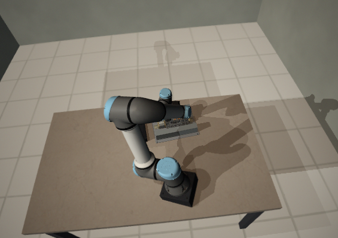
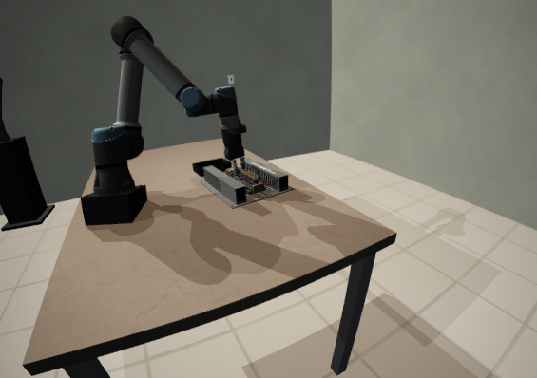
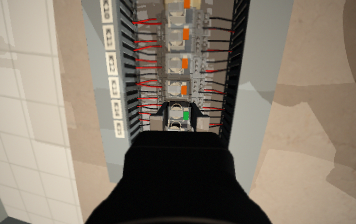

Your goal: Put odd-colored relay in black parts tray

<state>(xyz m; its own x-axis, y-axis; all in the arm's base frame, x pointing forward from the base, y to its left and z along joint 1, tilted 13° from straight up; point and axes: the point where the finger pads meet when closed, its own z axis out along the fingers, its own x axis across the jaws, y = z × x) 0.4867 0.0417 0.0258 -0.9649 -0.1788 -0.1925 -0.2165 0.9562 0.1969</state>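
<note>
Right now my hand is 1 cm above the relay. Round my hand: black parts tray (24 cm to the left, 8 cm behind, 5 cm below); then relay panel (3 cm below, 2 cm to the right, 1 cm ahead).
</note>
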